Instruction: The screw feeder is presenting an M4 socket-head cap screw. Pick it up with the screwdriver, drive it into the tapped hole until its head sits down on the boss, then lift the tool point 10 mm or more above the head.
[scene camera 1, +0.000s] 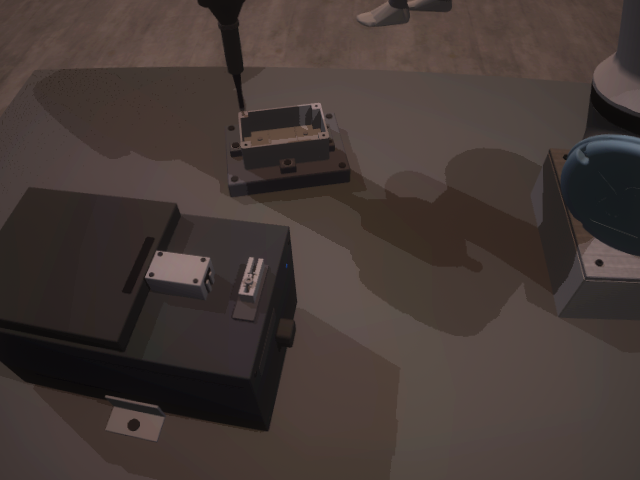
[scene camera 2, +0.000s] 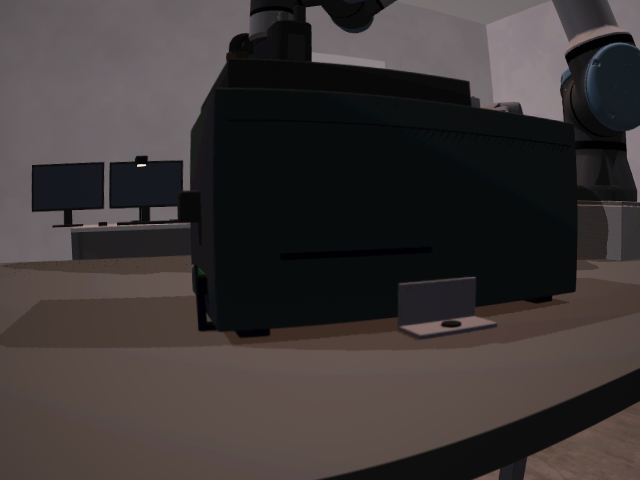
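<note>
The screwdriver points down, slightly tilted in scene camera 1, with its bit tip at the far left corner boss of the open grey box. No gap shows between tip and boss. The screw and tapped hole are too small and dark to make out there, so whether the tip holds a screw cannot be told. In scene camera 2 the tip is hidden behind the feeder. The box sits on a dark fixture plate. The dark screw feeder has a white pick-up block with a small round shape in it.
A white block sits on the feeder beside its raised cover. An angle bracket stands by the feeder. The blue-capped arm joint is at right. Shoes show beyond the table. Two monitors stand behind.
</note>
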